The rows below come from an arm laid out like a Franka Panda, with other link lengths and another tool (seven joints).
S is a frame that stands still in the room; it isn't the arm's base.
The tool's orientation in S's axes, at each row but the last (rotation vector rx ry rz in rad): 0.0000, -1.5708, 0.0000; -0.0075, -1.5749, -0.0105; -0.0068, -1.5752, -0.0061; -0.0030, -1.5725, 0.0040
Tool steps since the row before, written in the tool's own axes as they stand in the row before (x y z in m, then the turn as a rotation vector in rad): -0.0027, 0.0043, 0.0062, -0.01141, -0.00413, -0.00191; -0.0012, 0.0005, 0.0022, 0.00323, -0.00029, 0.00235; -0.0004, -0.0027, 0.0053, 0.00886, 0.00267, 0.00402; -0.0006, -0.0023, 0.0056, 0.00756, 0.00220, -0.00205
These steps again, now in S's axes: -0.0062, 0.0043, -0.0027, 0.00191, -0.00413, -0.01141; -0.0022, 0.0005, -0.0012, -0.00237, -0.00027, 0.00322; -0.0053, -0.0027, -0.0004, -0.00404, 0.00271, 0.00884; -0.0056, -0.0023, -0.0006, 0.00204, 0.00223, 0.00755
